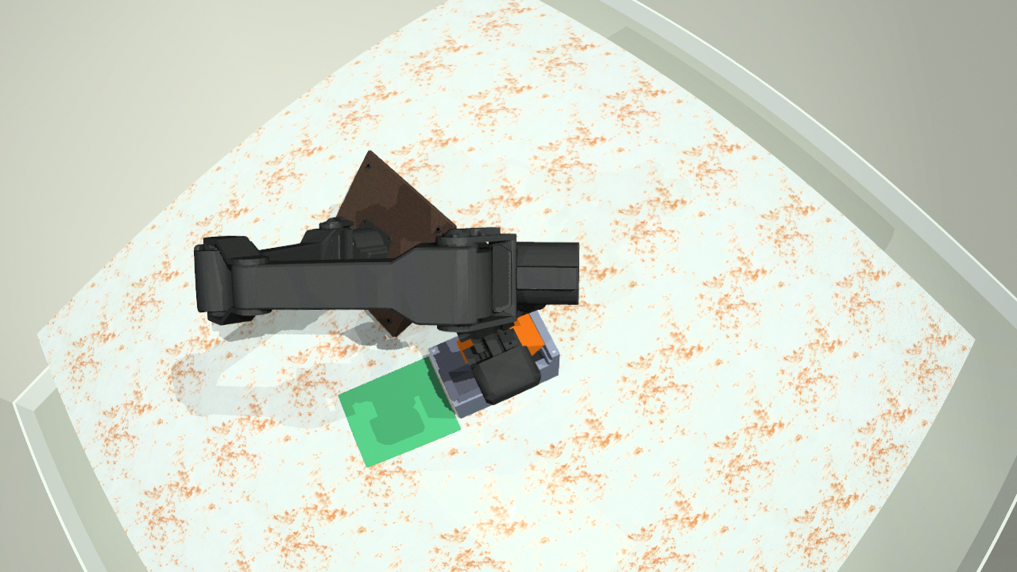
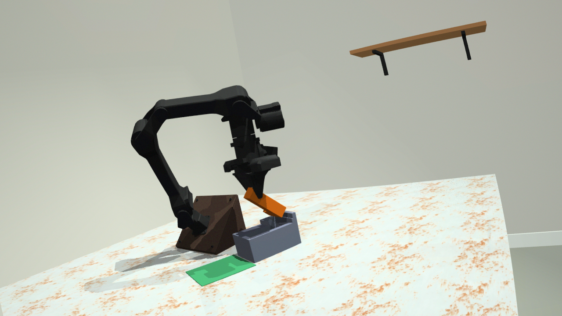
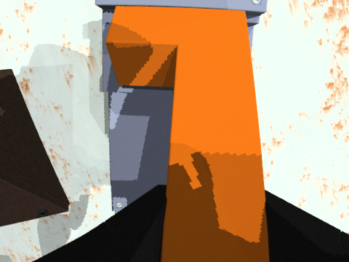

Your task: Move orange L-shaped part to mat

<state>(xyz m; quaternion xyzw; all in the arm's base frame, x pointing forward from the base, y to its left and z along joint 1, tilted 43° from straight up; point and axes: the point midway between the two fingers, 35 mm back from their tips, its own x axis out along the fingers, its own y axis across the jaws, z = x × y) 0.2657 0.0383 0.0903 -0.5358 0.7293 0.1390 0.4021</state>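
Now: the green mat 80 mm behind my gripper tip, 120 mm to the right of it and 170 mm below it. From my gripper tip the other things lie so: orange L-shaped part: 40 mm to the left, 30 mm below.
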